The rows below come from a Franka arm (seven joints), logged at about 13 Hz.
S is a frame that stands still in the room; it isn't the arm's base.
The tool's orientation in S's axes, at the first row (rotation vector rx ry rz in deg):
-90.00 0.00 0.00
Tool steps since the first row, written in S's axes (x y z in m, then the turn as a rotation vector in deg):
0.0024 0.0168 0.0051 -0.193 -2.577 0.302
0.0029 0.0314 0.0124 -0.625 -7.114 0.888
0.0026 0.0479 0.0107 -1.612 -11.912 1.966
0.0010 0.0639 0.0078 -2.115 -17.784 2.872
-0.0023 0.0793 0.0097 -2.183 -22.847 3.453
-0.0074 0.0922 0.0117 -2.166 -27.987 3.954
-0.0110 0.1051 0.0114 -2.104 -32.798 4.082
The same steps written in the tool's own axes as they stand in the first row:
0.0024 -0.0051 0.0168 -0.193 -0.302 -2.577
0.0029 -0.0124 0.0314 -0.625 -0.888 -7.114
0.0026 -0.0107 0.0479 -1.612 -1.966 -11.912
0.0010 -0.0078 0.0639 -2.115 -2.872 -17.784
-0.0023 -0.0097 0.0793 -2.183 -3.453 -22.847
-0.0074 -0.0117 0.0922 -2.166 -3.954 -27.987
-0.0110 -0.0114 0.1051 -2.104 -4.082 -32.798

